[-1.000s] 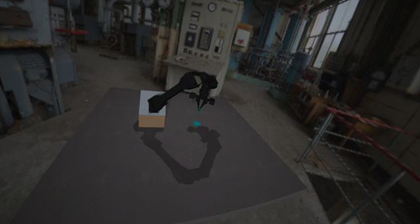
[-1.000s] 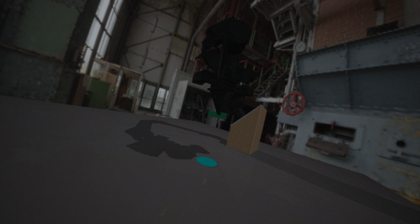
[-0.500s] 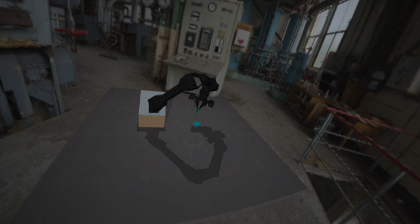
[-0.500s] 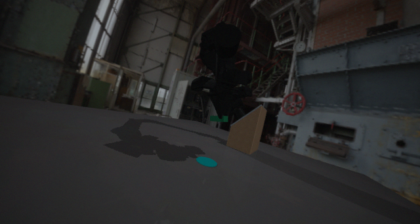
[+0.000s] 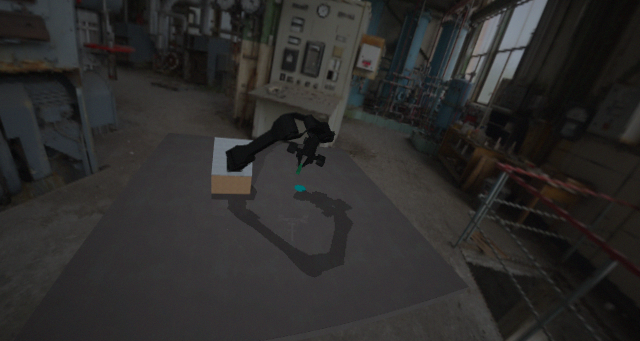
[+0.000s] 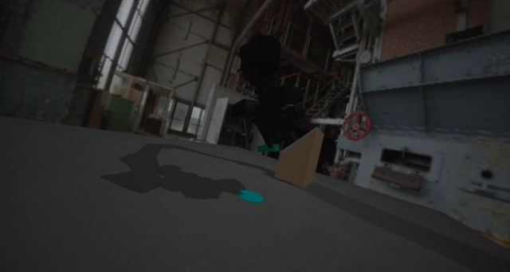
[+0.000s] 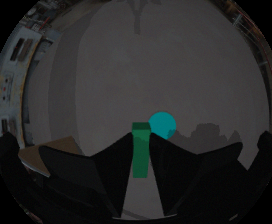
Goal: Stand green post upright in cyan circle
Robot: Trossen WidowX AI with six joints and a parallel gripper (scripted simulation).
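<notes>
The cyan circle is 12 cm below my gripper tip, 2 cm to the right of it and 2 cm ahead of it. The rest, counted from my gripper tip: green post (2 cm to the right, 1 cm below, 1 cm behind).
</notes>
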